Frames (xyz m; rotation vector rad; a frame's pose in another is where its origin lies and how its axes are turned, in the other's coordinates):
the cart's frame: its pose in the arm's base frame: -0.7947 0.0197 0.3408 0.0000 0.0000 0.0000
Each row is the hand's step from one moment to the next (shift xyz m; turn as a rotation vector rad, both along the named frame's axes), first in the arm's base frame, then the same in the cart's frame.
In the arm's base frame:
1: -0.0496 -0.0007 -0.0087 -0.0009 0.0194 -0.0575
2: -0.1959 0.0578 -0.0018 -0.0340 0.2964 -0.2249
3: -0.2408 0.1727 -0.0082 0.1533 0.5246 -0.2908
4: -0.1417 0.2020 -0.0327 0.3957 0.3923 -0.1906
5: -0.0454 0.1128 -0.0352 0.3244 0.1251 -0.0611
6: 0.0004 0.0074 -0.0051 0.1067 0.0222 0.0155
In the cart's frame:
1: -0.0496 -0.0007 -0.0087 -0.0009 0.0194 -0.0575
2: -0.1959 0.0578 -0.0018 -0.0340 0.2964 -0.2249
3: -0.2408 0.1727 -0.0082 0.1533 0.5246 -0.2908
4: -0.1417 0.2020 -0.0327 0.3957 0.3923 -0.1906
5: -0.0454 0.1128 -0.0352 0.3244 0.1251 -0.0611
6: 0.0004 0.0074 -0.0051 0.1067 0.0222 0.0155

